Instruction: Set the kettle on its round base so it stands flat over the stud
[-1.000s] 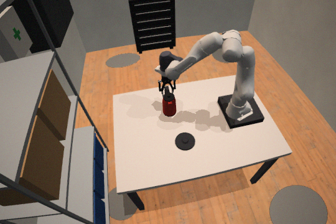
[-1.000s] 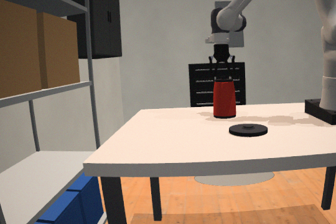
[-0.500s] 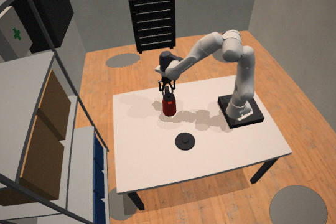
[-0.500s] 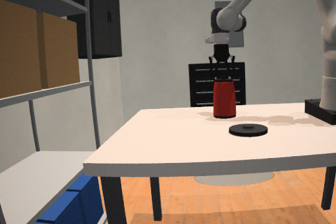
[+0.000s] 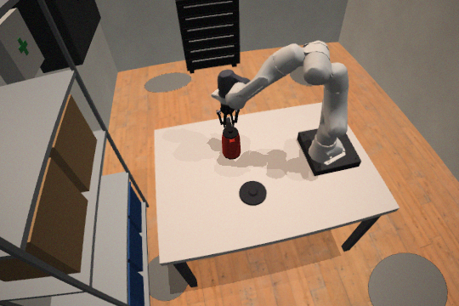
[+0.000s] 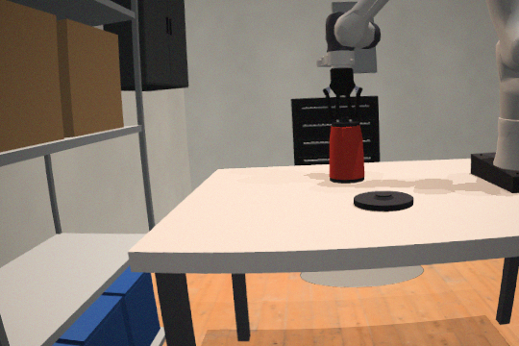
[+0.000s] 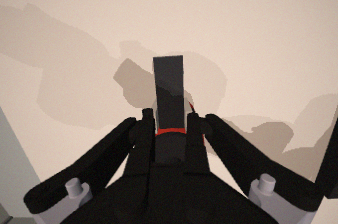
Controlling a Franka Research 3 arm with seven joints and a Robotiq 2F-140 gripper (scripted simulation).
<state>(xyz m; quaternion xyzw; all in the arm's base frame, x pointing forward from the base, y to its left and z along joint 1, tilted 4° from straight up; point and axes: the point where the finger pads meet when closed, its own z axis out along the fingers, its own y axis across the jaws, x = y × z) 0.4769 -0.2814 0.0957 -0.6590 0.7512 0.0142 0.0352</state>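
The red kettle is 60 mm below my hand and 30 mm to the left of it. From my hand the other things lie so: black round base: 380 mm to the left, 140 mm below, 20 mm behind.
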